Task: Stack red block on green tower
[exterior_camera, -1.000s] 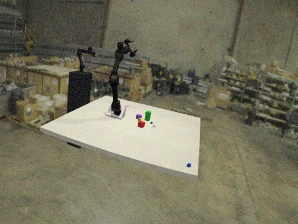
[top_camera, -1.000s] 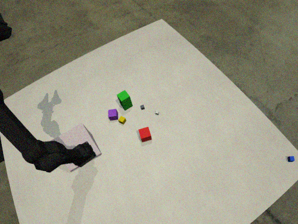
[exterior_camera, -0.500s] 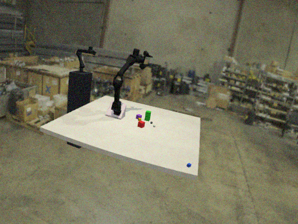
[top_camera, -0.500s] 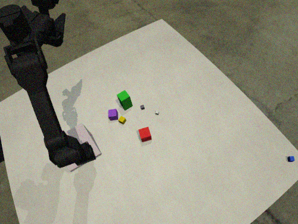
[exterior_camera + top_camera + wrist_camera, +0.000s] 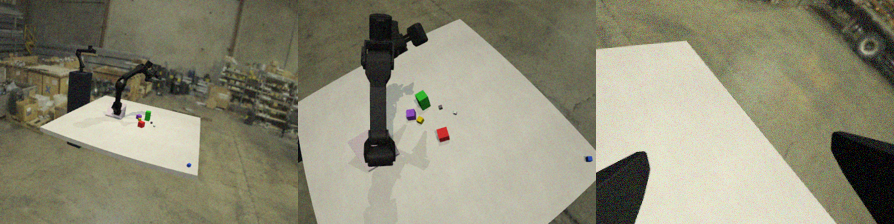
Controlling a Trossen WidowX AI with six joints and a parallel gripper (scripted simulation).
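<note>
Now: the red block 40 mm behind my gripper tip, 200 mm to the right of it and 400 mm below it. The rest, counted from my gripper tip: purple cube 130 mm behind, 20 mm to the right, 410 mm below; then yellow cube 100 mm behind, 70 mm to the right, 420 mm below; then grey cube 20 mm ahead, 50 mm to the right, 420 mm below.
</note>
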